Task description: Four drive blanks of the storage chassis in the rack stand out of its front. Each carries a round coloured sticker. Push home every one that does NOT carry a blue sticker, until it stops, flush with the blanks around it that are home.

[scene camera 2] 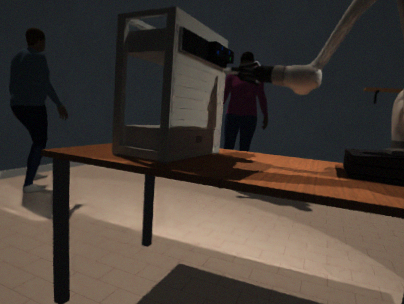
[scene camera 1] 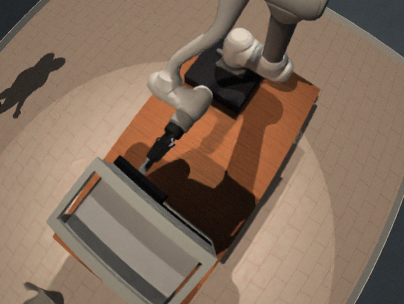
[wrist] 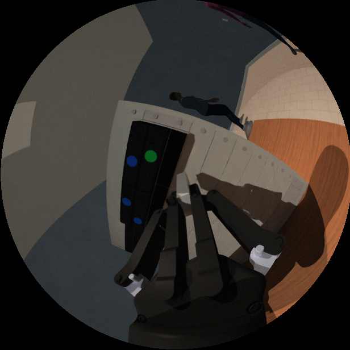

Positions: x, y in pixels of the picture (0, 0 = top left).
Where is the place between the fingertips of my gripper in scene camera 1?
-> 139, 174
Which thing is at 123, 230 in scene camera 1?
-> A grey rack.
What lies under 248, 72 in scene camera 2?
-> My gripper.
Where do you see a grey rack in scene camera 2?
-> At 194, 57
